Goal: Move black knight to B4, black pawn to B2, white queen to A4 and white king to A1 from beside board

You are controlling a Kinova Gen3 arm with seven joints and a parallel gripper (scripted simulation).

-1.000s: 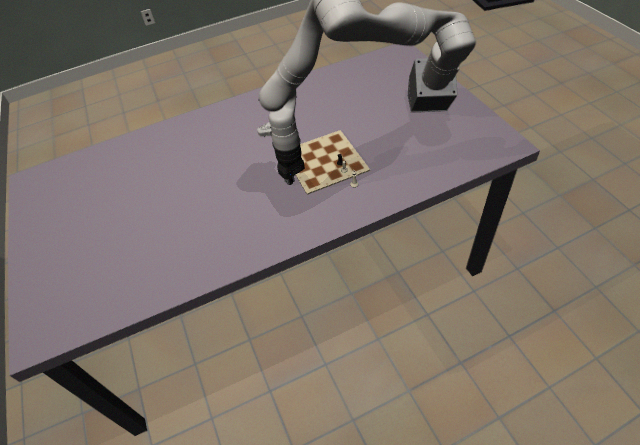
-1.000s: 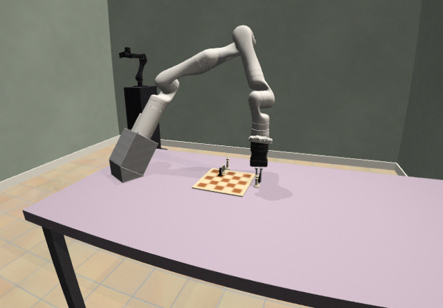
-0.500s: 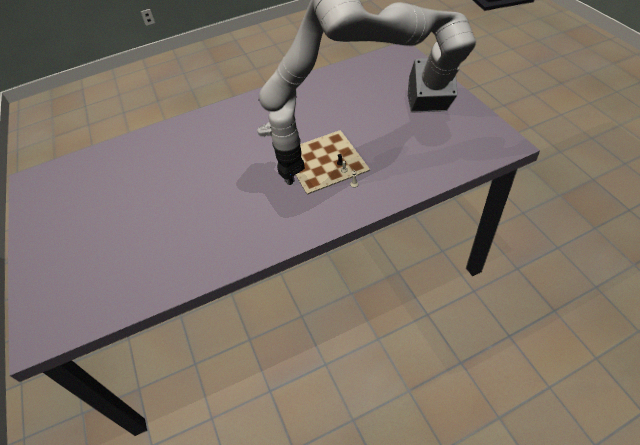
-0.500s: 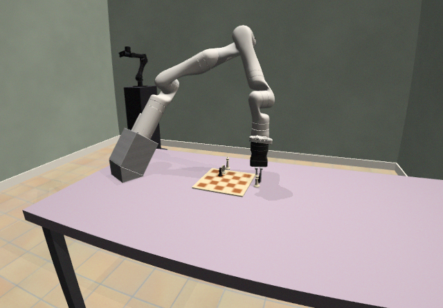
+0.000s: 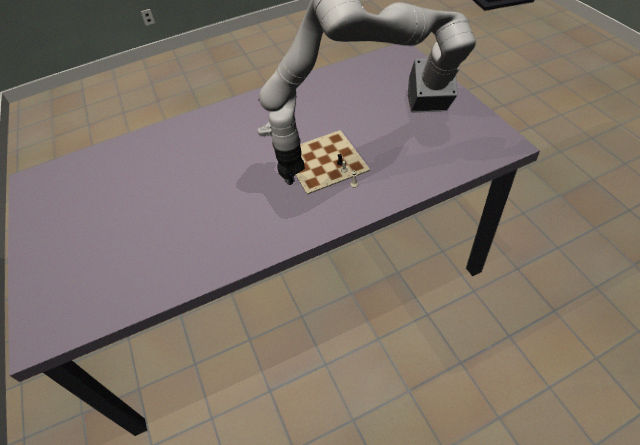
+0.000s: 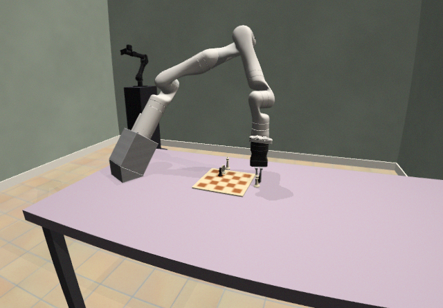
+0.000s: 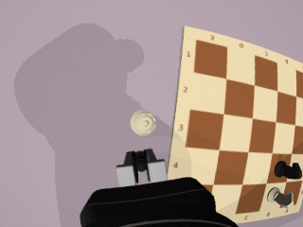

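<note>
My gripper is now 130 mm past the chessboard, 60 mm to the left of it and 20 mm above it. Round my hand: black pawn 10 mm below; black knight 170 mm behind, 30 mm to the right.
</note>
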